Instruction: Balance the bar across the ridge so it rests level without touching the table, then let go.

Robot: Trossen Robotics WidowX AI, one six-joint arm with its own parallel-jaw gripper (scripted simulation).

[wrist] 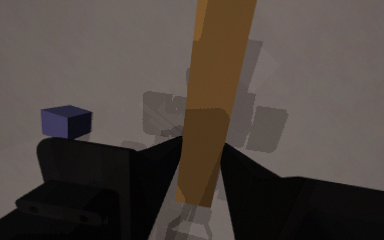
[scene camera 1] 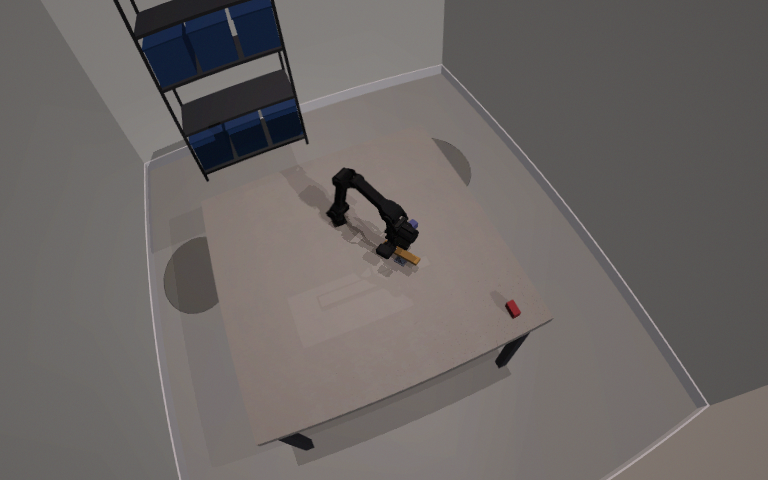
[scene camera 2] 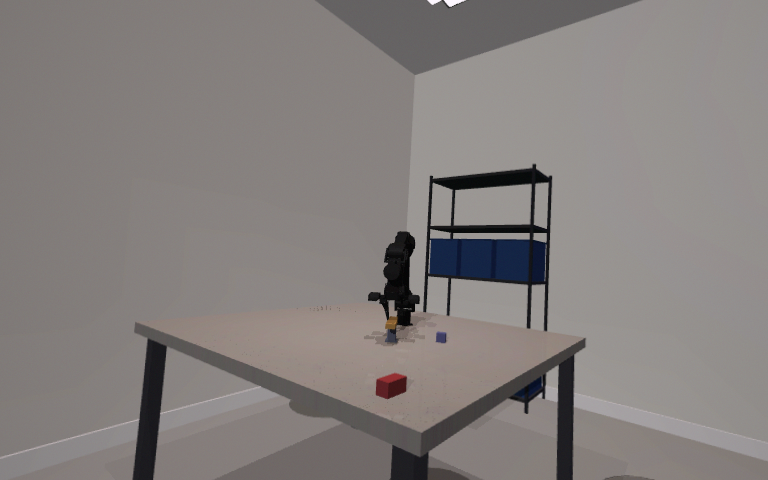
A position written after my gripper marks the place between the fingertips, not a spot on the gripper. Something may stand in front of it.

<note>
In view: my gripper [scene camera 2: 392, 321] and a small cube [wrist: 71, 122].
My gripper is seen too in the wrist view [wrist: 202, 144].
</note>
